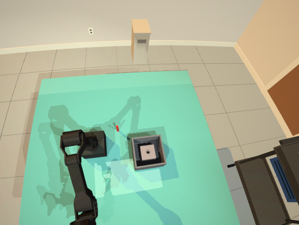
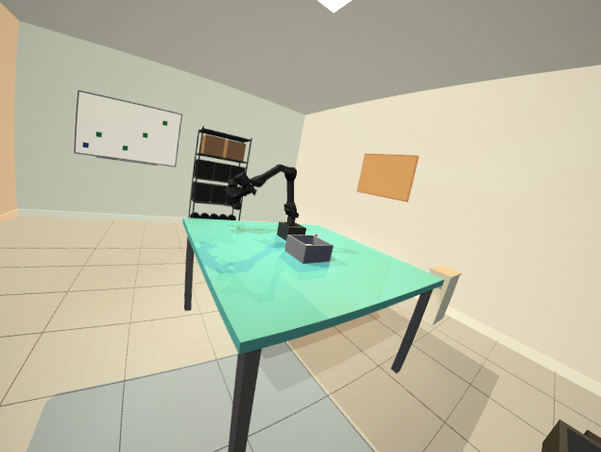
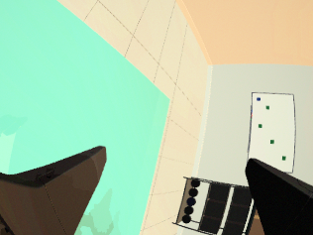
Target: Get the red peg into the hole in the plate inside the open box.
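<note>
Right now my gripper tip is 17 cm short of the red peg, 61 cm to the right of it and 18 cm above it. From my gripper tip the other things lie so: grey box (37 cm ahead, 45 cm to the left, 19 cm below); then pale plate (37 cm ahead, 45 cm to the left, 17 cm below).
</note>
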